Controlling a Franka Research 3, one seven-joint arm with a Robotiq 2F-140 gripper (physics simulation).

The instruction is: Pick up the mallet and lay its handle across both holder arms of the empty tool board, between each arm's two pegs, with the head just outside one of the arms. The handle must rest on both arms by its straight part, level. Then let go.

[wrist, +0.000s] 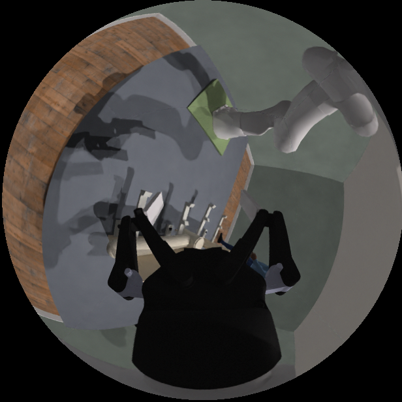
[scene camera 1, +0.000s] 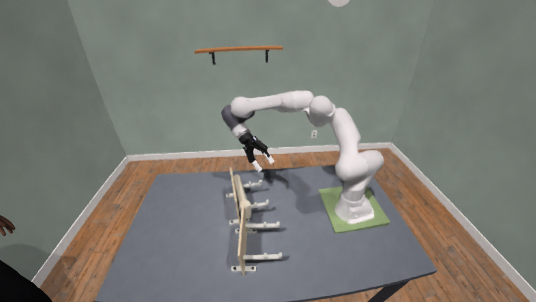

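The pale wooden mallet [scene camera 1: 240, 190] [wrist: 162, 244] lies along the front of the far tool board, across its holder arms; a rounded part shows at its end nearer the other board. Which part is the handle is hard to tell. The empty tool board [scene camera 1: 243, 242] stands upright nearer the camera, with two white holder arms, the upper arm [scene camera 1: 262, 226] and the lower arm [scene camera 1: 264, 257], each with pegs. My gripper [scene camera 1: 264, 162] [wrist: 201, 197] is open and empty. It hangs tilted above the table's far side, above and to the right of the far board's end in the scene view.
The far tool board [scene camera 1: 233, 186] has white arms reaching toward the robot's side. The robot base stands on a green mat [scene camera 1: 330, 216] [wrist: 200, 103] at the right of the dark table [scene camera 1: 175, 225] [wrist: 165, 165]. A wooden wall shelf [scene camera 1: 239, 49] hangs behind. A person shows partly at the left.
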